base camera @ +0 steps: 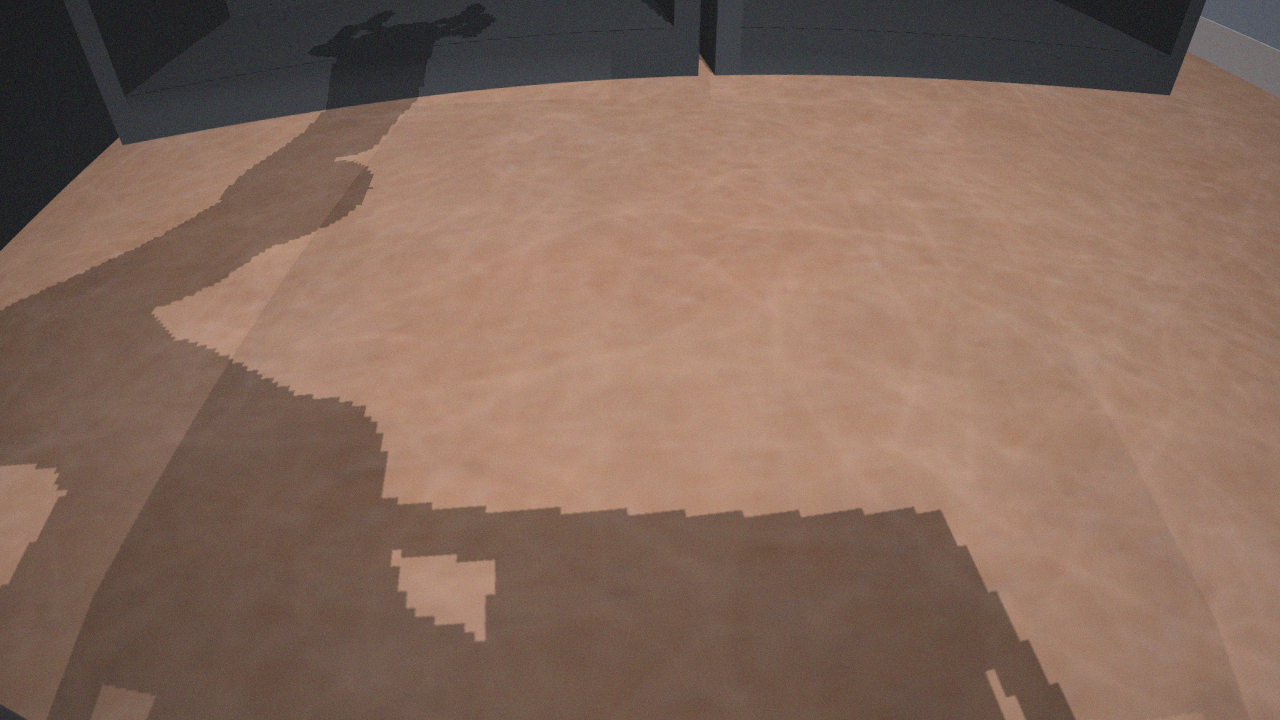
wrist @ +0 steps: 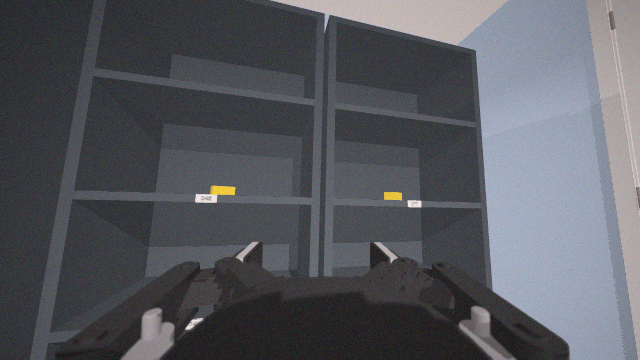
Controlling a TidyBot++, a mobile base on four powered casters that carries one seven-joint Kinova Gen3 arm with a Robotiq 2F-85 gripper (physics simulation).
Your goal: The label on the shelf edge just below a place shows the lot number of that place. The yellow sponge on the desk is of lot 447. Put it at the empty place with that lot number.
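Places are measured from the arm's base along level axes (x ahead, y left, z up), in metres.
Pixels of known places: gripper, between the fingertips: (wrist: pixel 316 254).
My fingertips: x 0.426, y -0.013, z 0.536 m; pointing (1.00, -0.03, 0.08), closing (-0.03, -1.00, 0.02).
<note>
For each thing: its top centre in the pictures, then the offset to it from my fingertips. "*": a spot on its surface instead. Level surfaces: height alone.
- white label, a spot on its surface: (wrist: pixel 206 198) * dy +0.408, dx +0.620, dz +0.041 m
- further label, a spot on its surface: (wrist: pixel 194 324) * dy +0.409, dx +0.619, dz -0.417 m
- brown floor, height of its surface: dz -0.932 m
My gripper (wrist: pixel 316 254) is open and empty, low in the wrist view, in front of two dark shelf units. A yellow sponge (wrist: pixel 223 190) lies on a middle shelf of the left unit, just right of and above a white label (wrist: pixel 206 198). Another yellow sponge (wrist: pixel 393 196) lies on the right unit's shelf at similar height, left of a white label (wrist: pixel 414 204). A further label (wrist: pixel 194 324) shows low on the left, partly hidden by the gripper. The label digits are too small to read surely. The desk and its sponge do not show.
The left shelf unit (wrist: pixel 84 135) (base camera: pixel 402 98) and right shelf unit (wrist: pixel 481 165) (base camera: pixel 939 83) stand side by side with a narrow gap between them. A blue wall (wrist: pixel 540 165) and a white door frame are at the right. The arm's shadow falls across the brown floor (base camera: pixel 716 313).
</note>
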